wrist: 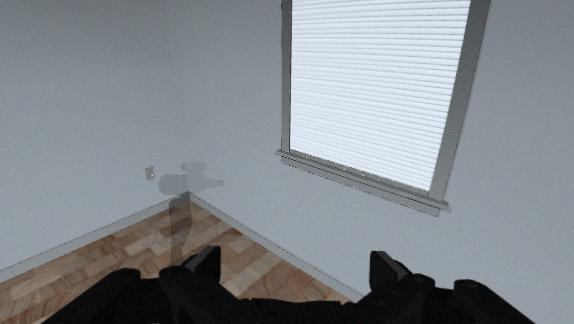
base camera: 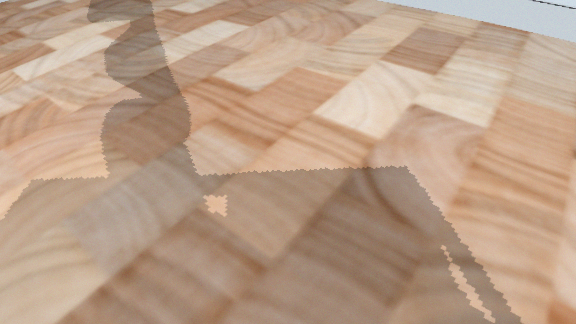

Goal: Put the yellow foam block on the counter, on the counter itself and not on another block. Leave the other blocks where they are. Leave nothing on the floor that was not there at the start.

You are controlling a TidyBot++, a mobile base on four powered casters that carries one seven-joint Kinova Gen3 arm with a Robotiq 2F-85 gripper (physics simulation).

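Places are measured from the arm's base along level axes (x left, y back, z up), in centimetres.
Where they show: gripper, between the fingertips: [wrist: 294,265].
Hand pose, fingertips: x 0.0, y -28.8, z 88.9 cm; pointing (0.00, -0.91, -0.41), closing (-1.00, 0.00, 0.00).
Observation:
After its pixels a point has its place.
My gripper [wrist: 294,265] {x 0.0, y -28.8, z 89.0 cm} shows at the bottom of the wrist view. Its two dark fingers stand wide apart, open, with floor and wall showing between them. The yellow foam block, the other blocks and the counter do not show in the base camera view or the wrist view.
In the wrist view, two grey walls [wrist: 90,100] {x 143.0, y -193.0, z 68.1 cm} meet in a corner beyond the wood floor [wrist: 100,260] {x 138.7, y -153.2, z -39.6 cm}. A window [wrist: 375,90] {x -34.1, y -133.6, z 84.0 cm} with white blinds is in the right wall. A shadow of the robot [base camera: 145,115] lies across the floor in the base view, with a wall [base camera: 500,12] {x -64.0, y -108.8, z -36.0 cm} at top right.

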